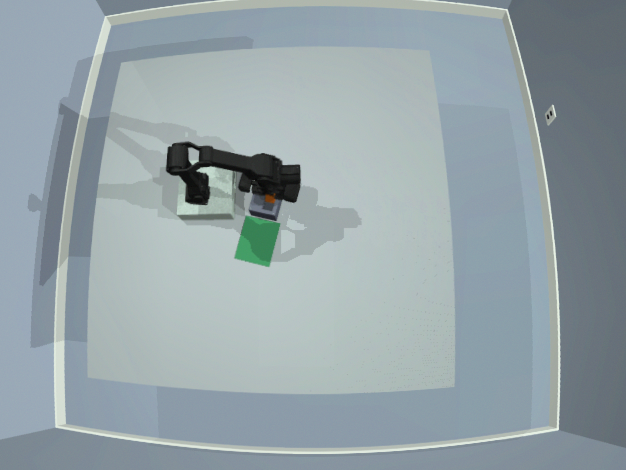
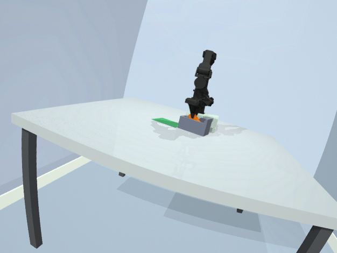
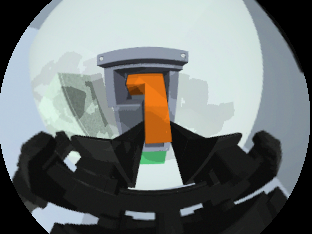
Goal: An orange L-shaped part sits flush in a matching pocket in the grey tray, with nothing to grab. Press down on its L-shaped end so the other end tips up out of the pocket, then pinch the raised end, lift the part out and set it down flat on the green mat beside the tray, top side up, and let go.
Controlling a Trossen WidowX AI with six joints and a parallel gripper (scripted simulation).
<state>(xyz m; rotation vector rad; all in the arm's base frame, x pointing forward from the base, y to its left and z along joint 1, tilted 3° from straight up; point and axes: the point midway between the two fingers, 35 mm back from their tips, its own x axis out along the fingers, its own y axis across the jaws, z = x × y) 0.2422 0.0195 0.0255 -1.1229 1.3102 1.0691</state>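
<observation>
Now: the green mat 40 mm behind my gripper tip, 140 mm to the right of it and 80 mm below it. Also, from my gripper tip: orange L-shaped part 10 mm behind, 40 mm to the left, 30 mm below.
</observation>
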